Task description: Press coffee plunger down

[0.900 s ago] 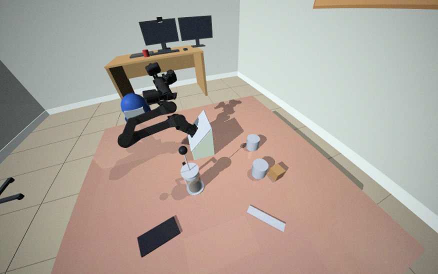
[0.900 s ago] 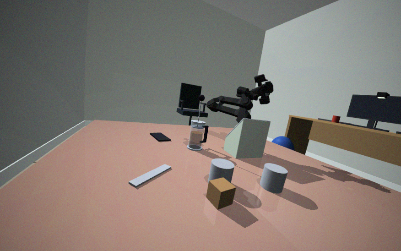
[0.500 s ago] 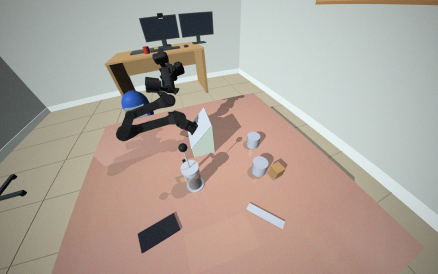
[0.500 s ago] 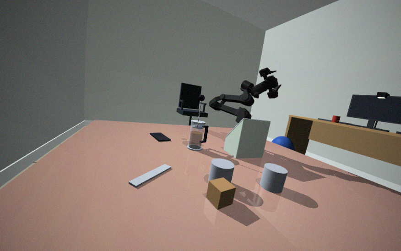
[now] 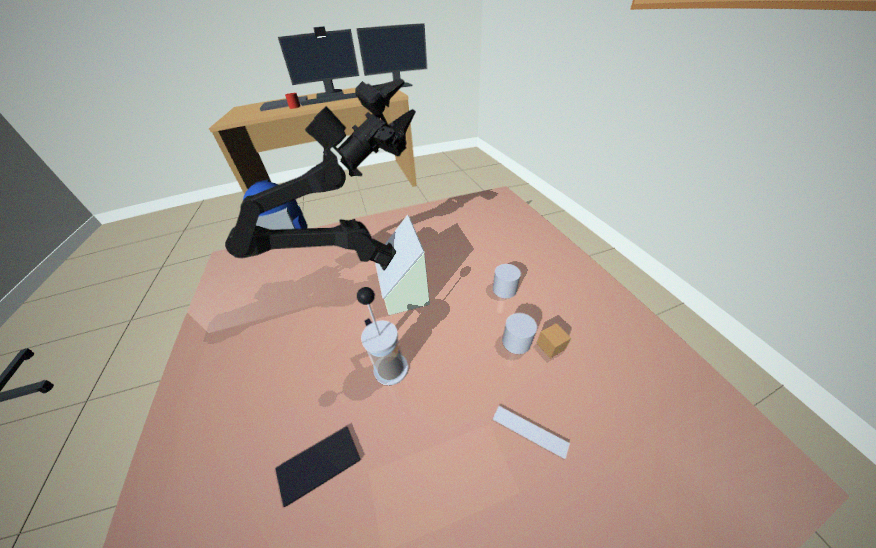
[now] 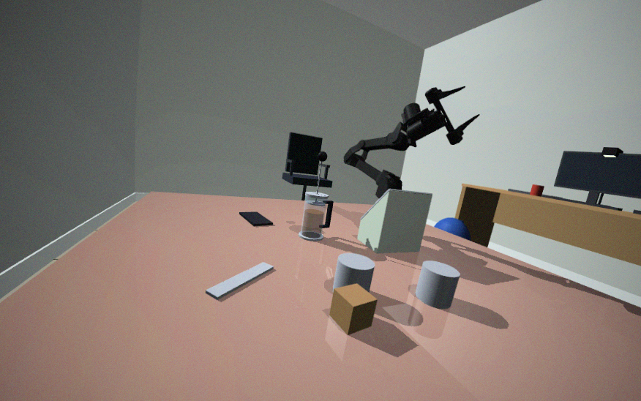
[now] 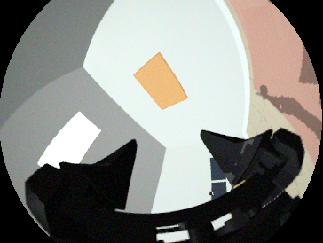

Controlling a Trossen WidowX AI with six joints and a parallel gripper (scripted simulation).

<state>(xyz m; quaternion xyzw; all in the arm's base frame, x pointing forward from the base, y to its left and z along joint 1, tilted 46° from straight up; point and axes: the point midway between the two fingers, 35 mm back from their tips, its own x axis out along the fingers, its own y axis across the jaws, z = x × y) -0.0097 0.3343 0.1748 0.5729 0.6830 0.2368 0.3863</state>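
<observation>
The coffee press lies 32 cm ahead of my gripper tip, 24 cm to the right of it and 36 cm below it.
</observation>
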